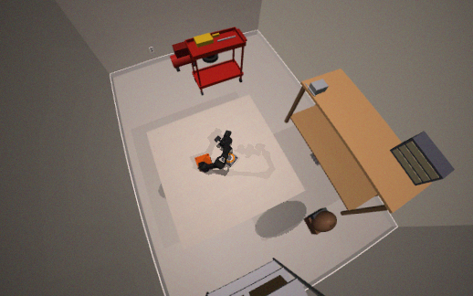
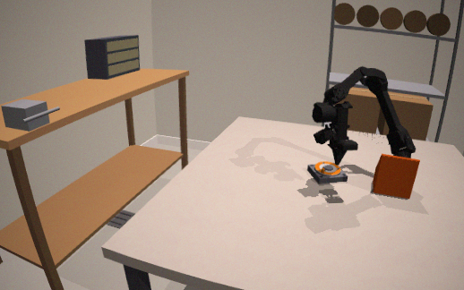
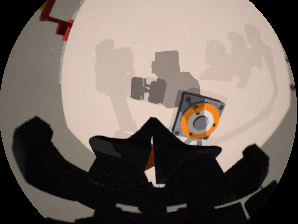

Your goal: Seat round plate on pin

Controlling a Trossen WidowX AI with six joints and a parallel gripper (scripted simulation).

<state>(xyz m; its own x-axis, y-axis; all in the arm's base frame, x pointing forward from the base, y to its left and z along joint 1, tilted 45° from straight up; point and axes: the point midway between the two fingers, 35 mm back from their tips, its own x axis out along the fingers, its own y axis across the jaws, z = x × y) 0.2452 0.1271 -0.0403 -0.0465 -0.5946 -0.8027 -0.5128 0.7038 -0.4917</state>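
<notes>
Now: the plate 50 mm ahead of my gripper tip, 90 mm to the right of it and 70 mm below it. The rest, counted from my gripper tip: base 40 mm ahead, 120 mm to the right, 80 mm below.
</notes>
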